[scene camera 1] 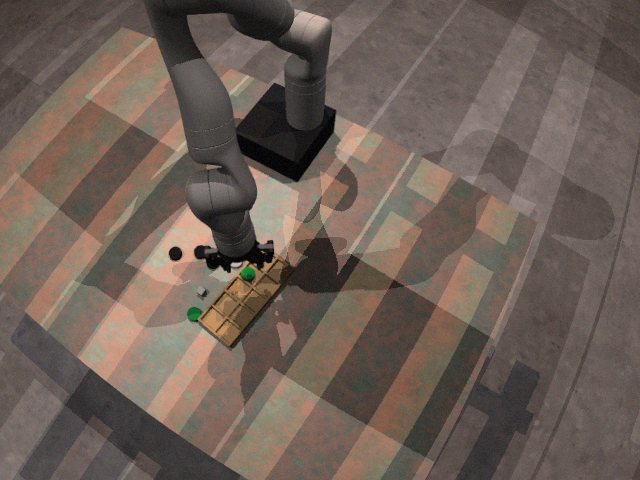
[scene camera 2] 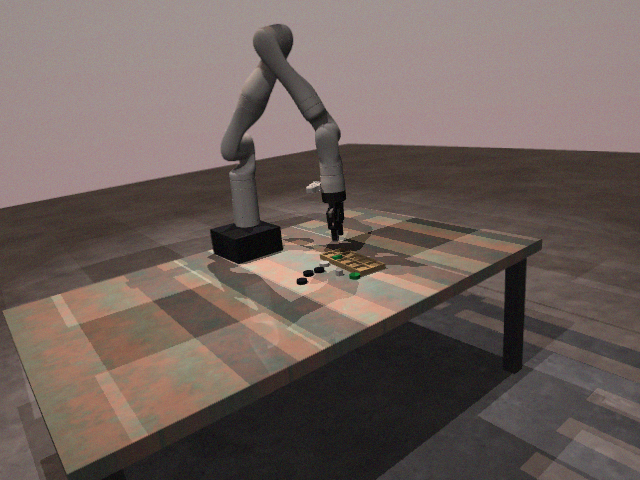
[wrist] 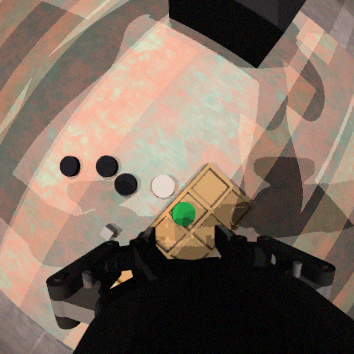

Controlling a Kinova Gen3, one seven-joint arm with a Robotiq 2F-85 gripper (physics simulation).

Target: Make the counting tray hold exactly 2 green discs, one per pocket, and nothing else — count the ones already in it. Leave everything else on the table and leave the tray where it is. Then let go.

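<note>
The tan counting tray [scene camera 1: 217, 312] [scene camera 2: 373, 268] [wrist: 211, 182] lies flat on the table. One green disc [scene camera 1: 248, 273] [scene camera 2: 337, 256] [wrist: 184, 214] is in its second pocket from the robot-side end, in the row beside the white disc. The other tray pockets that show are bare. Another green disc [scene camera 1: 194, 314] [scene camera 2: 354, 275] lies on the table by the tray's opposite end; it does not show in the wrist view. My gripper [scene camera 1: 245, 266] [scene camera 2: 335, 239] [wrist: 184, 235] is partly open and empty, above the tray, and hides some pockets in the wrist view.
A white disc [scene camera 2: 324, 264] [wrist: 163, 186] lies close beside the tray. Three black discs [wrist: 70, 166] [wrist: 106, 166] [wrist: 125, 184] lie beyond it. A small grey cube [scene camera 1: 201, 292] [scene camera 2: 339, 272] [wrist: 108, 231] stands by the tray. The black robot base [scene camera 1: 289, 131] [scene camera 2: 246, 241] stands behind.
</note>
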